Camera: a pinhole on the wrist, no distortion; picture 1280 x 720 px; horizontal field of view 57.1 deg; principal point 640.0 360.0 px. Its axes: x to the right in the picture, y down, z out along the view. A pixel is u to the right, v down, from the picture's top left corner.
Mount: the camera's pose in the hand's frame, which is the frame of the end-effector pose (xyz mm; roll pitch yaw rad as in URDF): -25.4 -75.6 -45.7 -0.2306 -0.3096 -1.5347
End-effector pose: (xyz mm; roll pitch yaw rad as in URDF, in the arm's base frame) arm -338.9 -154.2 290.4 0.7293 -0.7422 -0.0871
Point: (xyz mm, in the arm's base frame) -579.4 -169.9 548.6
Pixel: 148 188
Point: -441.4 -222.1 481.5
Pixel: 367 446
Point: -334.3 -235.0 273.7
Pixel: 978 413
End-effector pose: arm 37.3 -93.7 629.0 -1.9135 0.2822 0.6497
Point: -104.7 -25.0 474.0
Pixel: 183 113
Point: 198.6 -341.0 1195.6
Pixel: behind the camera
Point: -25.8 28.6 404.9
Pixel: 132 534
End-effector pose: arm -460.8 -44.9 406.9 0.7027 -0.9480 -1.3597
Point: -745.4 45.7 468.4
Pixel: 1116 36
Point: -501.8 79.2 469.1
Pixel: 53 119
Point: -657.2 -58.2 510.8
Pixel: 1111 565
